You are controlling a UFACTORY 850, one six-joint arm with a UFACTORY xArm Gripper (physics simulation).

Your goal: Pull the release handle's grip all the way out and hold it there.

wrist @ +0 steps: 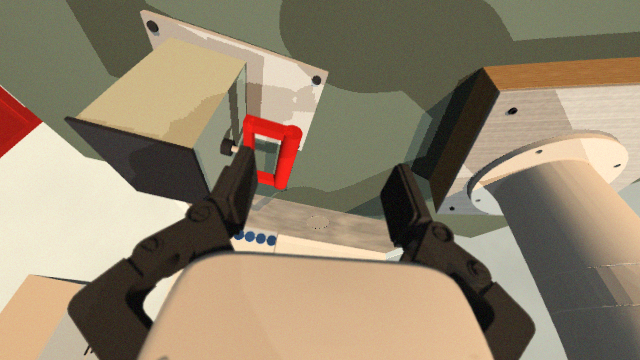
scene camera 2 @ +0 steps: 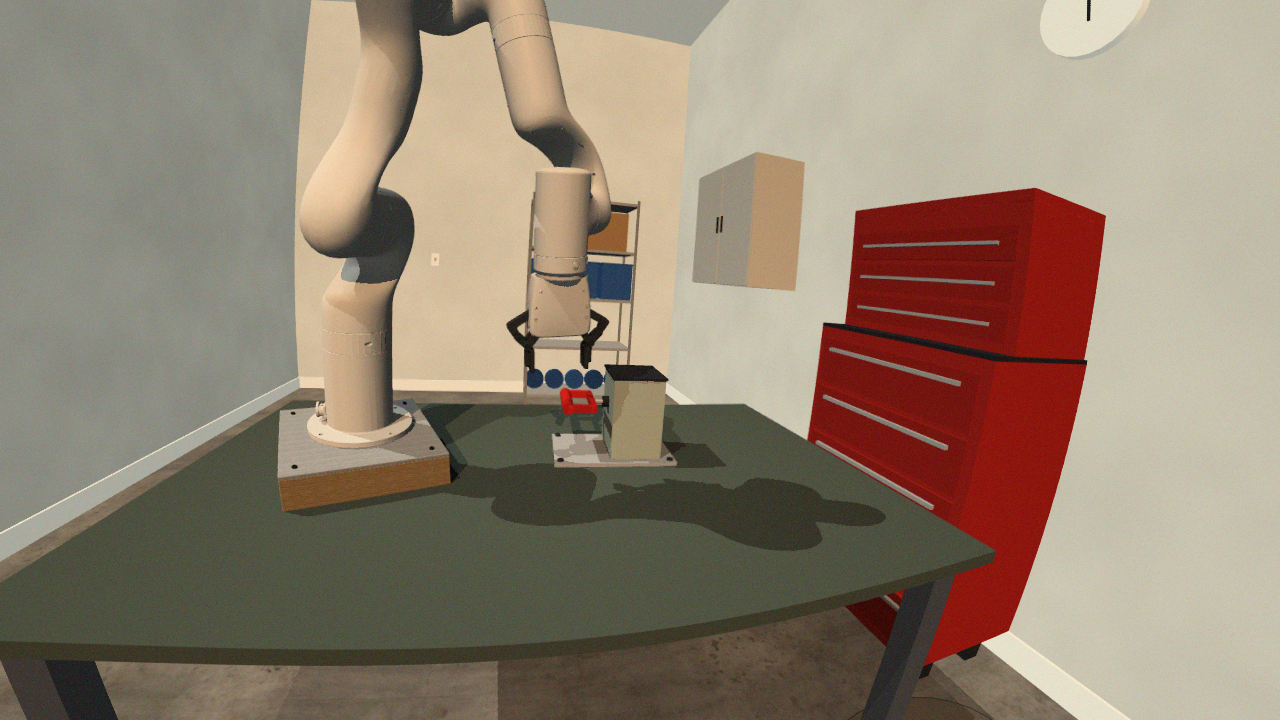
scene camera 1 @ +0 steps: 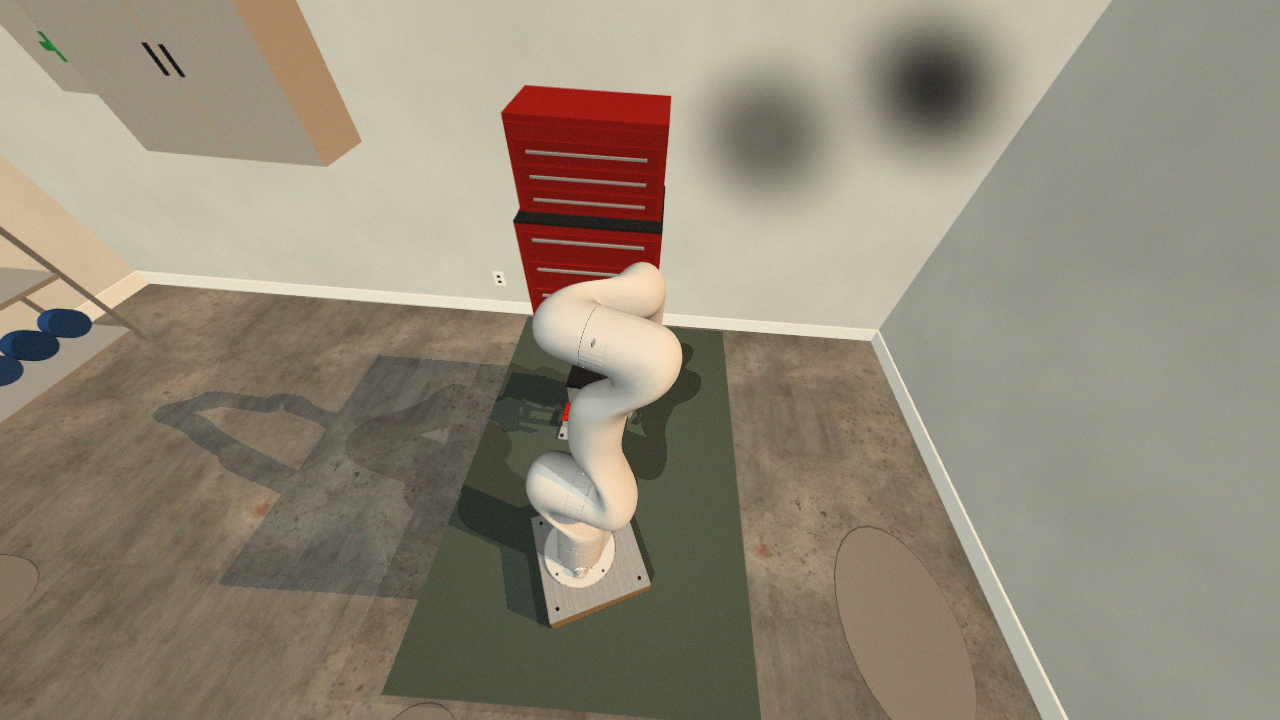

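The release handle's red grip (scene camera 2: 565,401) (wrist: 288,159) is a rectangular loop on a short rod at the side of an upright beige box (scene camera 2: 637,416) (wrist: 165,87) with a black top. In scene camera 1 a small red part of the grip (scene camera 1: 566,411) shows beside the arm. The box stands on a light base plate (scene camera 2: 572,452) (wrist: 280,80). My gripper (scene camera 2: 558,360) (wrist: 323,171) is open and empty, fingers pointing down, above the grip and apart from it in scene camera 2. The gripper is hidden behind the arm in scene camera 1.
The arm's square mount (scene camera 1: 604,600) (scene camera 2: 366,488) (wrist: 530,107) stands on the green table top (scene camera 1: 680,626) (scene camera 2: 501,573), on the side that the grip faces. A red tool chest (scene camera 1: 590,152) (scene camera 2: 939,295) stands beyond the table. A shelf unit (scene camera 2: 637,232) stands in the background.
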